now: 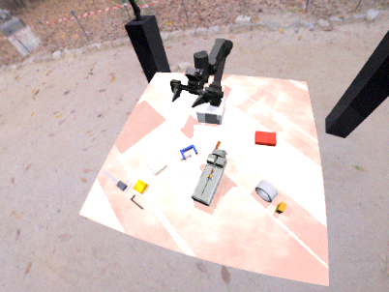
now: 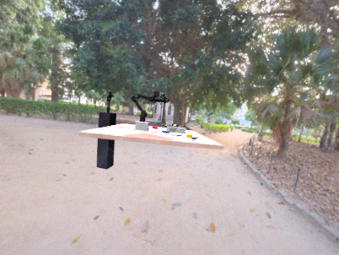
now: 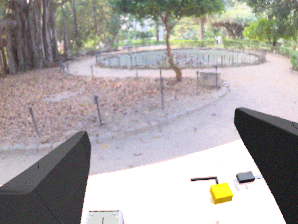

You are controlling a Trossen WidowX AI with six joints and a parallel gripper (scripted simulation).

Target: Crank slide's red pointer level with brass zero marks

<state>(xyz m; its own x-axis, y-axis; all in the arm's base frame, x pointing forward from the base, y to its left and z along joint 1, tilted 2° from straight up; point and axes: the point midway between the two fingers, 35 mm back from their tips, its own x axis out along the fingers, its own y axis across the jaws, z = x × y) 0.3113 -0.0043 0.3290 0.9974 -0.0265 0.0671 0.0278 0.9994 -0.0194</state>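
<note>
My gripper tip is now 7 cm past the crank handle, 11 cm to the right of it and 35 cm above it. The rest, counted from my gripper tip: yellow block 29 cm ahead, 22 cm to the right, 41 cm below; white tile 13 cm ahead, 20 cm to the right, 41 cm below; red pointer 8 cm ahead, 13 cm to the left, 34 cm below.
</note>
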